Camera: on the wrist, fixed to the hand. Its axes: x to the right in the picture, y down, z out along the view.
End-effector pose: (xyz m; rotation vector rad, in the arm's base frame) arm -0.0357 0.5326 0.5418 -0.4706 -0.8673 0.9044
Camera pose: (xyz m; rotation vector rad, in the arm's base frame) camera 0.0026 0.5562 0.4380 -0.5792 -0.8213 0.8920
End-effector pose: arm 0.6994 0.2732 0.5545 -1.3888 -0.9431 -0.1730
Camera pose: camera 0.7724 0.2018 0.5057 -1.4514 -0.8503 -0.2266
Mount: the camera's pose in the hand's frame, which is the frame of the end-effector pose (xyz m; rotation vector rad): -0.0144 0.0651 -0.0914 -0.0662 0.0772 0.0417
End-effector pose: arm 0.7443 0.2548 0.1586 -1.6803 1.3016 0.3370
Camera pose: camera 0.6536 0.1915 0.1824 -1.7383 1.3974 0.3461
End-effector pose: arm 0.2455 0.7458 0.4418 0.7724 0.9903 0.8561
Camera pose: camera 0.1408 0.7773 0.4708 0.7100 1.0119 0.9562
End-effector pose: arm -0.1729 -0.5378 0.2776 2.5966 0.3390 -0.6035
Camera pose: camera -0.1314 -0.5526 0.3818 2.5613 0.3231 -0.4707
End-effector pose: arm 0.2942 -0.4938 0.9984 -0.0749 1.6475 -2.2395
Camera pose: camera 0.3012 -0.4224 0.9109 0.0293 1.7470 -2.1824
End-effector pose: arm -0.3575 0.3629 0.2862 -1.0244 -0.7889 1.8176
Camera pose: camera -0.2977 0.3324 0.1951 -1.1546 -0.7905 1.7860
